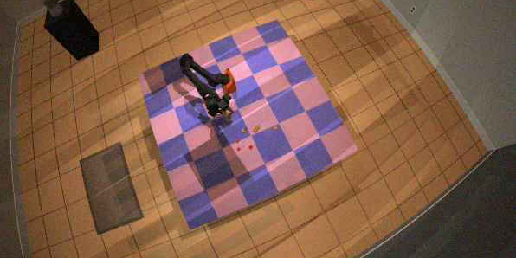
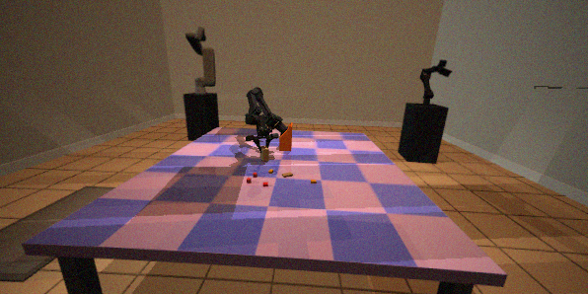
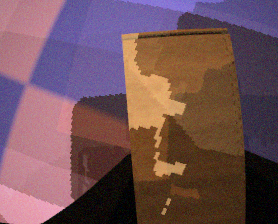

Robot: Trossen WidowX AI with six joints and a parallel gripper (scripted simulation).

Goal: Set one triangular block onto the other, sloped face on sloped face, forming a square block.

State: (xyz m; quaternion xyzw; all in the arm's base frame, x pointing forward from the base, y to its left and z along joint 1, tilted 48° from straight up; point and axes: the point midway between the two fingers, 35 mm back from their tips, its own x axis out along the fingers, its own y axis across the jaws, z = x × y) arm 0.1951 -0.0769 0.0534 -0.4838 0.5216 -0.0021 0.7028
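Right now the tan block is 10 mm behind my gripper tip and 10 mm above it. The rest, counted from my gripper tip: tan piece 180 mm ahead, 170 mm to the left, 30 mm below.
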